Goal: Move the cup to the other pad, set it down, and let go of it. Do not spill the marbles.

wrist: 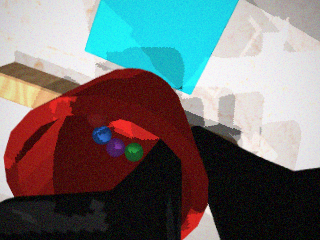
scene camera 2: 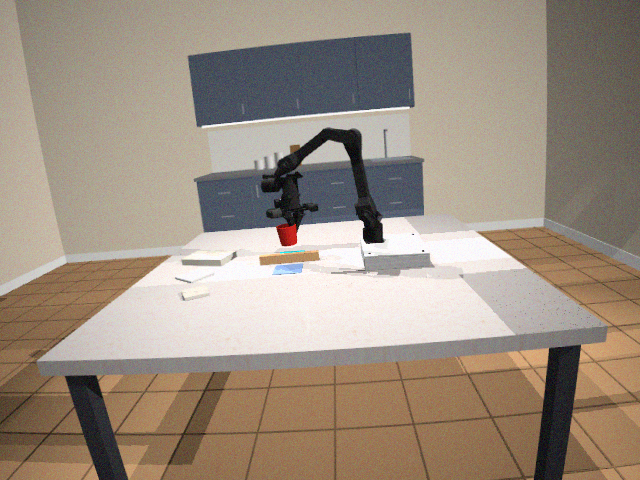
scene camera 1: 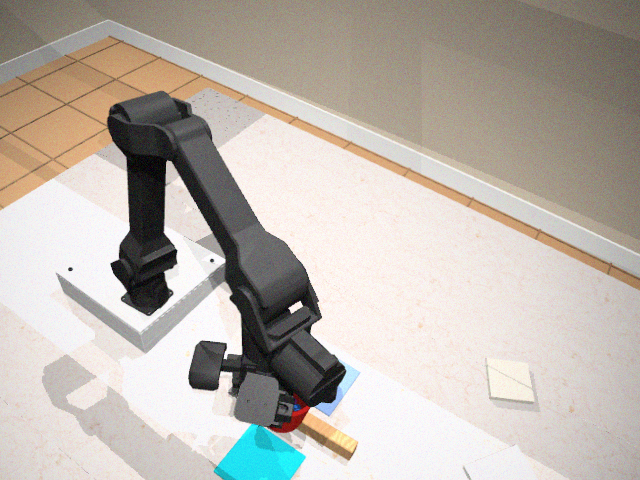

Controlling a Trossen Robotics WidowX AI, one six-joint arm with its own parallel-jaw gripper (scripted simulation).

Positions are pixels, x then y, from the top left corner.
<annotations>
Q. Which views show the gripper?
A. The wrist view, scene camera 2 and scene camera 1: all of them.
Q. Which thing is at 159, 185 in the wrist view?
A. The gripper.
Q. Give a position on a red cup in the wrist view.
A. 55, 153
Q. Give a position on a cream block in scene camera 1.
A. At 509, 381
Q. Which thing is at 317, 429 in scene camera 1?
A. A wooden bar.
</annotations>
